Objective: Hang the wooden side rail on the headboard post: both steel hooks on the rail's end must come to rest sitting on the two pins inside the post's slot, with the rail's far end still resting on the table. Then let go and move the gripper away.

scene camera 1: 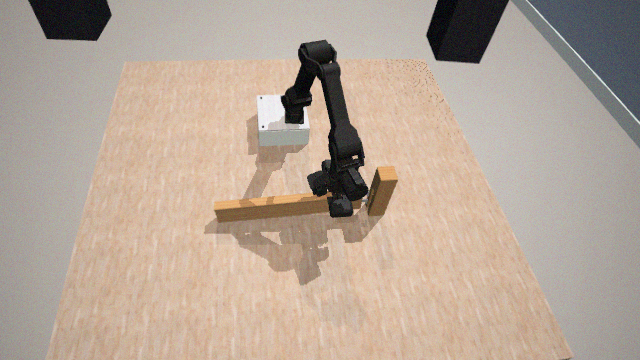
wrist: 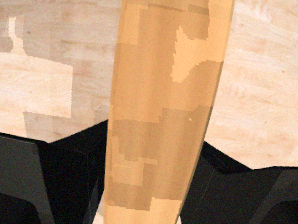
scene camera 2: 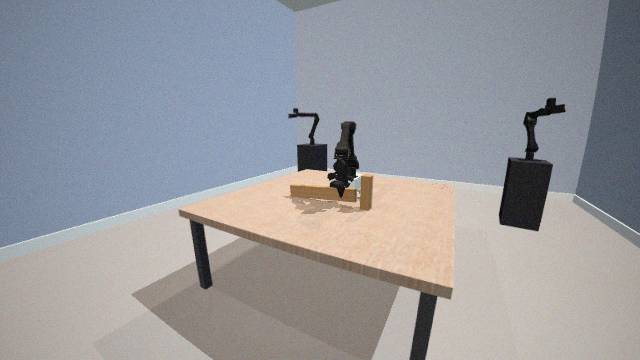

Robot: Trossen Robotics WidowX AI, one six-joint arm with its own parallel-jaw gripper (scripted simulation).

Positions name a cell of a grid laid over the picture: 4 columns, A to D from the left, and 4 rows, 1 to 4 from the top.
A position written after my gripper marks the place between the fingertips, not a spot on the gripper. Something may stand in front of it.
Observation:
In view: my gripper (scene camera 1: C3), a wooden side rail (scene camera 1: B3) and a headboard post (scene camera 1: C2).
The wooden side rail is seen too in the wrist view (wrist: C2) and in scene camera 2 (scene camera 2: B3). My gripper also shows in the wrist view (wrist: B3).

